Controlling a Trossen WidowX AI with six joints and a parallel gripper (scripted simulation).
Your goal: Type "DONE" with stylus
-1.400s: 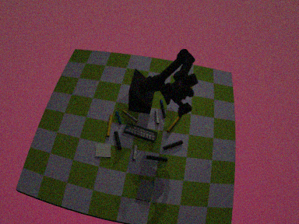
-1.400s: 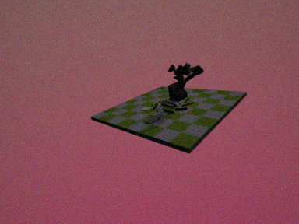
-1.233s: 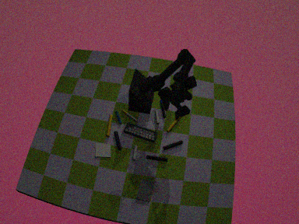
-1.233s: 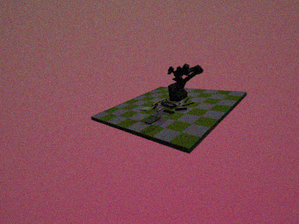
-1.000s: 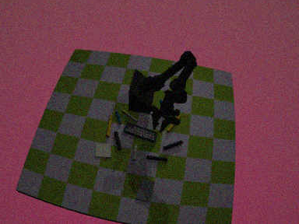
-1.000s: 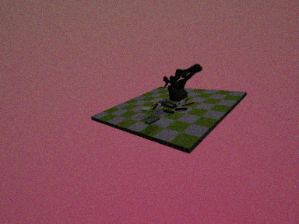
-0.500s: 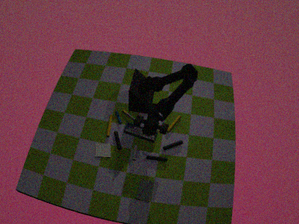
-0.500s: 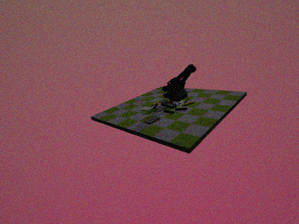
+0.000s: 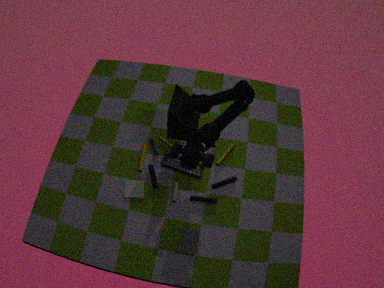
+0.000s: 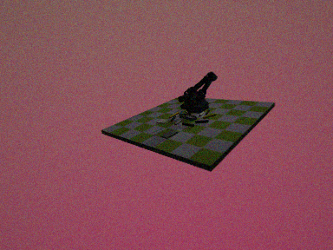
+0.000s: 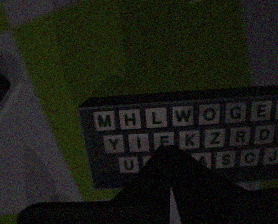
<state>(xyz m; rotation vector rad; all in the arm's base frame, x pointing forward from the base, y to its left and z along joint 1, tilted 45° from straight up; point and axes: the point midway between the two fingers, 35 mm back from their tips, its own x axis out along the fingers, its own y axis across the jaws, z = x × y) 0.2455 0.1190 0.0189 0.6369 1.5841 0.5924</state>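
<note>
The dark blue stylus lies 100 mm behind my gripper tip, 220 mm to the right of it and 40 mm below it. Round my gripper tip: pale note pad 180 mm ahead, 220 mm to the right, 40 mm below; then grey slab 360 mm ahead, 80 mm to the left, 40 mm below; then thin grey tip 130 mm behind, 240 mm to the right, 40 mm below.
</note>
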